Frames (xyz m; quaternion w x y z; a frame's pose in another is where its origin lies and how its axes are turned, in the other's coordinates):
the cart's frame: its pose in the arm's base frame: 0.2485 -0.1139 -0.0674 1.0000 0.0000 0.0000 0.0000
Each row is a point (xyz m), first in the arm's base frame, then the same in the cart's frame.
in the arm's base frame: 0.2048 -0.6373 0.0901
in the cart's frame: -0.0437 -0.5234 0.1575
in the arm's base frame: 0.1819 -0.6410 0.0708
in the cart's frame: -0.0666 -0.5271 0.1382
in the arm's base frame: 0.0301 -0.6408 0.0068
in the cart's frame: -0.2184 -0.5269 0.0742
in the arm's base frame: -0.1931 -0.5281 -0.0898
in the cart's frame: -0.4416 -0.4142 -0.0224
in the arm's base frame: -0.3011 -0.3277 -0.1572
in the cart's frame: -0.5496 -0.2138 -0.0898
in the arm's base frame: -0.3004 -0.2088 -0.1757
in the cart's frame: -0.5489 -0.0949 -0.1083
